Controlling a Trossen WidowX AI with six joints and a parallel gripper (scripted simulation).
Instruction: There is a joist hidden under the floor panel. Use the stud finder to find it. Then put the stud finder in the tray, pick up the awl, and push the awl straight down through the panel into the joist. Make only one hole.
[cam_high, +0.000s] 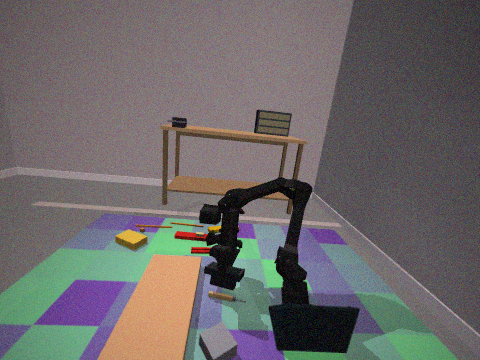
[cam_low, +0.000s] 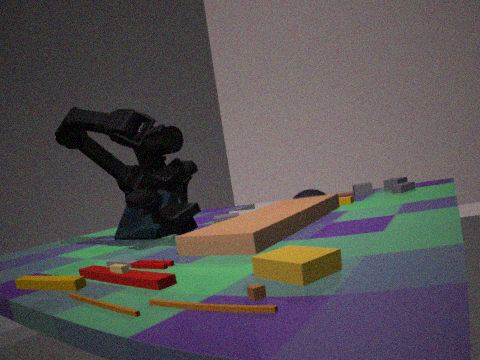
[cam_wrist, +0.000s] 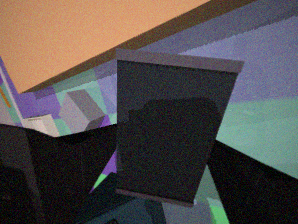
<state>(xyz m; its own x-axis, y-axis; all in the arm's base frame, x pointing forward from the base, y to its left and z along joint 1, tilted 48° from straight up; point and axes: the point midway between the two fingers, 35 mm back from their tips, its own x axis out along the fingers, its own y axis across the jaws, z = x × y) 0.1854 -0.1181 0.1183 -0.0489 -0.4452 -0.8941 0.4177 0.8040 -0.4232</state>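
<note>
Now: gripper tip 20 mm past the awl, 40 mm to the right of it and 60 mm above it. Also, from my gripper tip: stud finder (10 mm behind, 10 mm to the left, 20 mm below); then yellow block (390 mm ahead, 280 mm to the right, 50 mm below).
</note>
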